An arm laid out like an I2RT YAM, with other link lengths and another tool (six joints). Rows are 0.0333 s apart.
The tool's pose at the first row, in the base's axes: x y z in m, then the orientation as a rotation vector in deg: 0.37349 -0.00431 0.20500 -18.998 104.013 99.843
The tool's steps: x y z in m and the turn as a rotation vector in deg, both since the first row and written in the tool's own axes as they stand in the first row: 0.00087 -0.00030 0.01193 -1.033 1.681 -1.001; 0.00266 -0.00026 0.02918 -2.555 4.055 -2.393; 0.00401 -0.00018 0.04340 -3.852 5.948 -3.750; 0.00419 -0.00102 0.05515 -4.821 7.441 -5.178; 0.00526 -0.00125 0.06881 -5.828 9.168 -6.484; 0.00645 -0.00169 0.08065 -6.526 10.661 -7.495; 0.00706 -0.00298 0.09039 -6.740 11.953 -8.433; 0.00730 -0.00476 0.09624 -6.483 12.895 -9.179; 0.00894 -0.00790 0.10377 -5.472 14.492 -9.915; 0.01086 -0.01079 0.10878 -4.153 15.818 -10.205; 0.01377 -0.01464 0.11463 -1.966 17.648 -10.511; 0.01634 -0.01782 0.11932 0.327 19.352 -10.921; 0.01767 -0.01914 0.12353 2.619 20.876 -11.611
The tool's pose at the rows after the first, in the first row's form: 0.37586 0.00741 0.20469 -21.835 103.876 100.362; 0.37860 0.02454 0.20433 -25.865 103.582 101.122; 0.38093 0.03863 0.20414 -29.328 103.106 101.588; 0.38411 0.04997 0.20377 -32.334 102.564 101.613; 0.38670 0.06342 0.20346 -35.481 102.165 101.748; 0.38887 0.07511 0.20285 -38.037 102.000 101.763; 0.39147 0.08455 0.20180 -40.141 102.144 101.345; 0.39370 0.09008 0.20041 -41.553 102.565 100.597; 0.39598 0.09739 0.19717 -43.292 104.040 99.167; 0.39729 0.10235 0.19388 -44.286 105.836 97.742; 0.39856 0.10824 0.18927 -45.426 108.650 95.444; 0.39944 0.11301 0.18537 -46.469 111.375 92.897; 0.40015 0.11723 0.18368 -47.537 113.777 90.081
